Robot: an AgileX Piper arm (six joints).
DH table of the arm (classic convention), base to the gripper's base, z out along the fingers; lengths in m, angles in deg. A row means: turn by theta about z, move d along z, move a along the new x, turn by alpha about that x. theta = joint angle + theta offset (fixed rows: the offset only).
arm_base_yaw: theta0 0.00; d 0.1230; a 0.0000; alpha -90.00
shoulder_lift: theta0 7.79; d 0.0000; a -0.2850; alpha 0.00
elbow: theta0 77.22; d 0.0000; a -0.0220; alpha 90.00
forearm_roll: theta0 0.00; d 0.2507; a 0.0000; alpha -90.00
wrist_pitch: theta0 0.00; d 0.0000; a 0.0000; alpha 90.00
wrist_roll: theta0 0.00; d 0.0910; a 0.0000; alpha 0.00
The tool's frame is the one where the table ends.
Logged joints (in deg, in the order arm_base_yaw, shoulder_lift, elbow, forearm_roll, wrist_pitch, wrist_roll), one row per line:
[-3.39, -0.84, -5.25, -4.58, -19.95, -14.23]
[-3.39, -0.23, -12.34, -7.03, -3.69, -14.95]
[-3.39, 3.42, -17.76, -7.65, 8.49, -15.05]
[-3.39, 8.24, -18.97, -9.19, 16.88, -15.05]
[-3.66, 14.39, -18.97, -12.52, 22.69, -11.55]
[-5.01, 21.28, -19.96, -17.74, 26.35, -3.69]
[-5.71, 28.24, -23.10, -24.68, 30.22, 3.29]
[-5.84, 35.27, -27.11, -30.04, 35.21, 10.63]
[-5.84, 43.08, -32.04, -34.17, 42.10, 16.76]
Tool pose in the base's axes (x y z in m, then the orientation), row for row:
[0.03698, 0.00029, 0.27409, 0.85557, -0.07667, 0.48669, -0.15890]
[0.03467, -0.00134, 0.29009, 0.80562, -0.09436, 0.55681, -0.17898]
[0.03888, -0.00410, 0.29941, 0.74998, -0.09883, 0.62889, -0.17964]
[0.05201, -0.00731, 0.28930, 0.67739, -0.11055, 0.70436, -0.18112]
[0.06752, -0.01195, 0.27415, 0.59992, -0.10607, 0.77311, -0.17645]
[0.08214, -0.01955, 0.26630, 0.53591, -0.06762, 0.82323, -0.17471]
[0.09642, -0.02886, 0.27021, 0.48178, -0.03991, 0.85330, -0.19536]
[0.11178, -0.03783, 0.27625, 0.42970, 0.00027, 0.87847, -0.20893]
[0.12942, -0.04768, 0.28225, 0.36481, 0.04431, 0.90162, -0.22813]
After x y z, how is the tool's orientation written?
As a quaternion, w x y z.
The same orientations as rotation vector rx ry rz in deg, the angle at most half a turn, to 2 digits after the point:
[-9.23, 58.62, -19.14]
[-11.57, 68.29, -21.95]
[-12.37, 78.74, -22.49]
[-14.23, 90.69, -23.32]
[-14.09, 102.69, -23.44]
[-9.23, 112.32, -23.84]
[-5.57, 119.19, -27.29]
[0.04, 125.60, -29.87]
[6.53, 132.87, -33.62]

